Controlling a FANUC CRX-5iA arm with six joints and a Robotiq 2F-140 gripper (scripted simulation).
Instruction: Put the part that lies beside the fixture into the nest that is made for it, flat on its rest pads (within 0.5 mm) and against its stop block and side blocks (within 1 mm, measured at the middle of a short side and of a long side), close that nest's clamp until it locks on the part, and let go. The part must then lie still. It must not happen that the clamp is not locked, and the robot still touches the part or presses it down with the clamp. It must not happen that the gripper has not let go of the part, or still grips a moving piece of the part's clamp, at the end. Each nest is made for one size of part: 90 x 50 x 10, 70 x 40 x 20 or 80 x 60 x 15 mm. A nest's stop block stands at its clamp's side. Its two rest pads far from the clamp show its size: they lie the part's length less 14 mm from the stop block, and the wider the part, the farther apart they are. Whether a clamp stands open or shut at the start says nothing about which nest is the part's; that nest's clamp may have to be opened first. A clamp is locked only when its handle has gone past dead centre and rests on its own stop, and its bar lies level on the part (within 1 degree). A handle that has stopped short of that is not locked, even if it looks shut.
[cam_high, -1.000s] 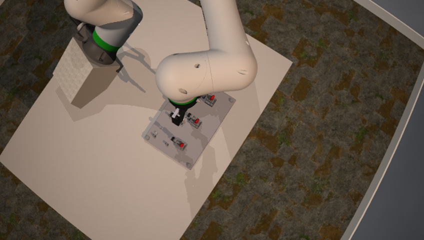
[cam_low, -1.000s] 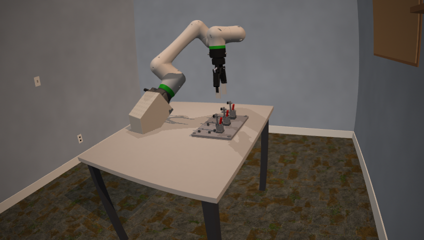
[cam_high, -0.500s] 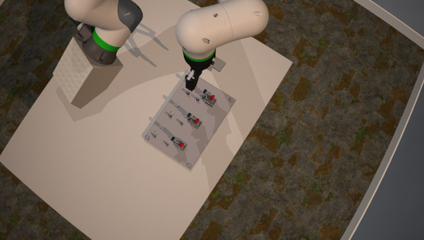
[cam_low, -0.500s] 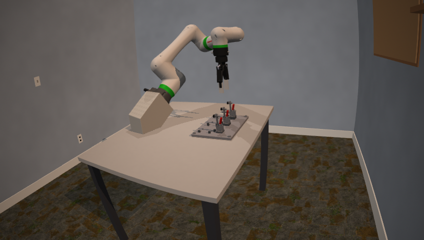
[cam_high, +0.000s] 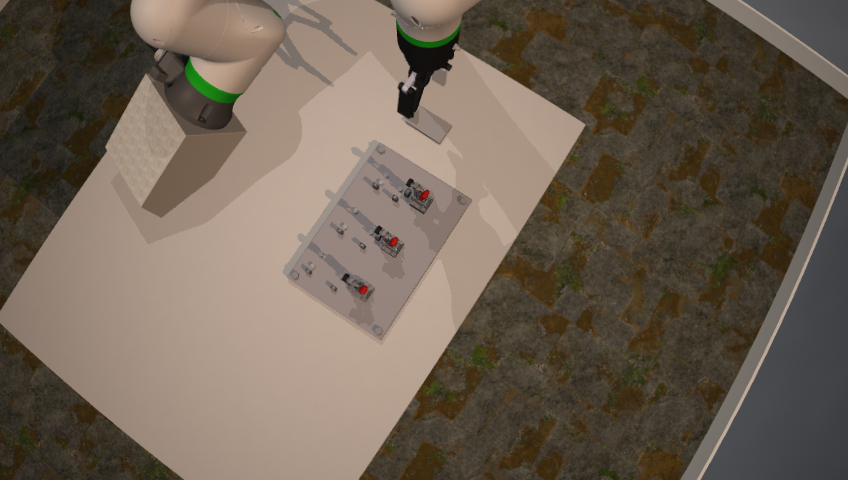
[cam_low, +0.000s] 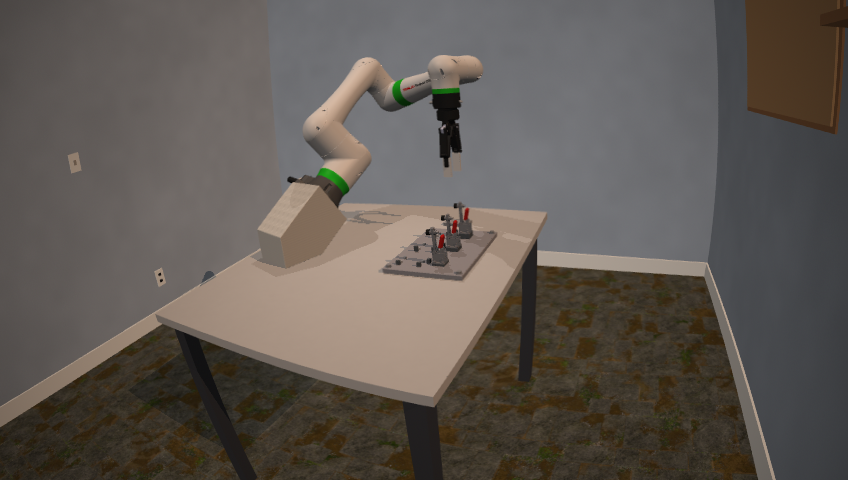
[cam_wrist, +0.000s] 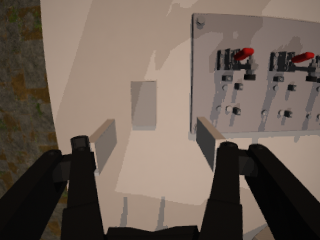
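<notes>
Right now the part is 210 mm below my hand, 30 mm to the left of it and 10 mm behind it. From my hand the other things lie so: grey fixture plate: 230 mm to the right, 210 mm below, 100 mm ahead.
</notes>
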